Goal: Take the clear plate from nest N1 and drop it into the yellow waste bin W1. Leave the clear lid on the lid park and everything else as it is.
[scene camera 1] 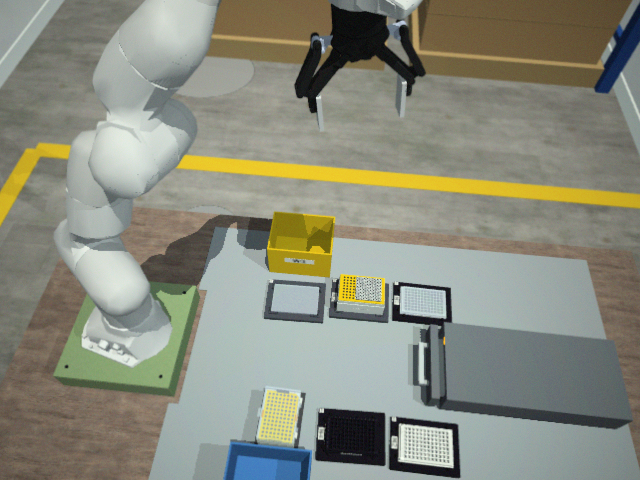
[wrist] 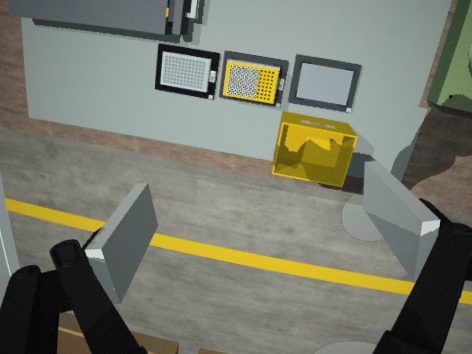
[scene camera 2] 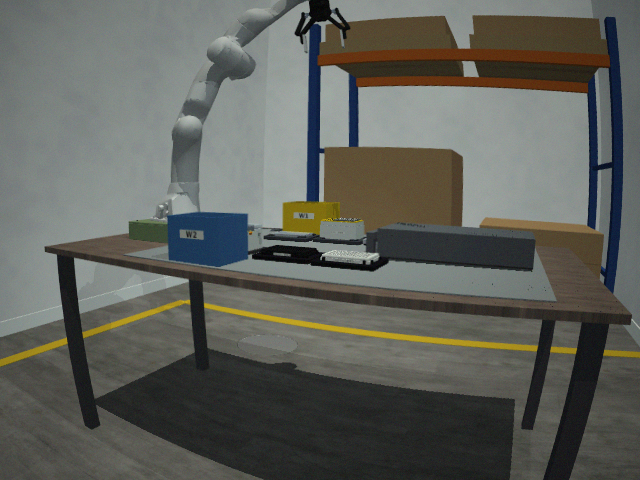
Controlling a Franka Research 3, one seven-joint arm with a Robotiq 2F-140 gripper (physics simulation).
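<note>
The clear plate [scene camera 1: 422,302] [wrist: 185,71] sits flat in a black nest [scene camera 1: 396,311] [wrist: 215,62], at the right of the back row in scene camera 1. Its nest label is too small to read. The clear lid [scene camera 1: 295,298] [wrist: 325,83] lies flat on the grey lid park [scene camera 1: 321,304] [wrist: 356,85] at that row's left. The yellow bin W1 [scene camera 1: 312,268] [scene camera 2: 310,224] [wrist: 295,121] stands behind the lid park; shadows fall inside it. My gripper [scene camera 1: 360,121] [scene camera 2: 324,48] [wrist: 257,195] is wide open and empty, high above and beyond the table's back edge, pointing down.
A yellow-topped tip rack [scene camera 1: 361,294] [scene camera 2: 341,228] [wrist: 251,82] stands between lid park and clear plate. A long grey device [scene camera 1: 527,372] [scene camera 2: 454,245] is close in front of the clear plate. A black plate [scene camera 1: 351,435], a white plate [scene camera 1: 425,445], another tip rack [scene camera 1: 279,415] and blue bin W2 [scene camera 2: 207,245] are nearer the front.
</note>
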